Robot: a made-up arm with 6 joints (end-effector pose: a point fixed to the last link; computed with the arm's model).
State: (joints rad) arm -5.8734 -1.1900 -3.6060 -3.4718 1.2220 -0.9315
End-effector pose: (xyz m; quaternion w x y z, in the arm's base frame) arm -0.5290 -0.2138 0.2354 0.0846 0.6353 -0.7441 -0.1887
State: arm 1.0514 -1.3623 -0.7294 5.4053 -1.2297 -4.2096
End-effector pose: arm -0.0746 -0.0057 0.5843 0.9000 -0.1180 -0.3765 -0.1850
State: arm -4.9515 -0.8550 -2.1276 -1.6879 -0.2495 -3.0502
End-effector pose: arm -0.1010 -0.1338 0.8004 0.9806 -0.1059 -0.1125 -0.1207
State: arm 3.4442 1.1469 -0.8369 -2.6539 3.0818 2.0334
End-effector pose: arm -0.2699 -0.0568 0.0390 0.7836 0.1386 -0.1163 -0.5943
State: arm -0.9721 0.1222 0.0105 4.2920 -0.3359 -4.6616
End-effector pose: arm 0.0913 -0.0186 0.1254 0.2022 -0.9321 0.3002 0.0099
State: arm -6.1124 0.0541 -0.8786 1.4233 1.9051 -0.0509
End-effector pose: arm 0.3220 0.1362 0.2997 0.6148 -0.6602 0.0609 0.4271
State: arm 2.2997 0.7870 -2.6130 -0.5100 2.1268 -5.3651
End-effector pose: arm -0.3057 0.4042 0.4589 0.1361 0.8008 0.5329 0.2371
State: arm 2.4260 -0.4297 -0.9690 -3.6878 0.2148 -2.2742
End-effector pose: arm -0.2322 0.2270 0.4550 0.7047 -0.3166 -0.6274 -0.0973
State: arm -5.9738 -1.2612 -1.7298 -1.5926 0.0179 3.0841
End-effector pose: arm -0.2290 -0.0199 0.7423 0.7809 -0.0573 0.0492 -0.6200
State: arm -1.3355 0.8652 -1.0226 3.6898 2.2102 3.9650
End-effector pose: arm 0.0498 -0.3974 0.0873 0.4498 0.0478 -0.3865 0.8038
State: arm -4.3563 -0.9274 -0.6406 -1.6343 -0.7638 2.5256
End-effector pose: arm -0.1322 0.1153 0.4896 0.6726 -0.4555 -0.5617 0.1571
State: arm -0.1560 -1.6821 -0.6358 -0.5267 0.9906 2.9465
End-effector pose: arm 0.0081 -0.0153 0.5612 0.5403 0.0068 0.7609 -0.3593
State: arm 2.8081 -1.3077 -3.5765 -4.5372 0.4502 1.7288
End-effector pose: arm 0.5623 -0.1764 0.2221 0.1683 0.6822 -0.3860 0.5978
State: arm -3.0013 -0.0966 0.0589 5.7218 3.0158 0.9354
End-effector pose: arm -0.0533 0.0247 0.2450 0.6807 0.0191 0.0771 0.7283
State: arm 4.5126 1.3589 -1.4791 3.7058 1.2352 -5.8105
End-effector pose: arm -0.1025 -0.3817 -0.1064 0.3908 0.7766 0.1121 -0.4813
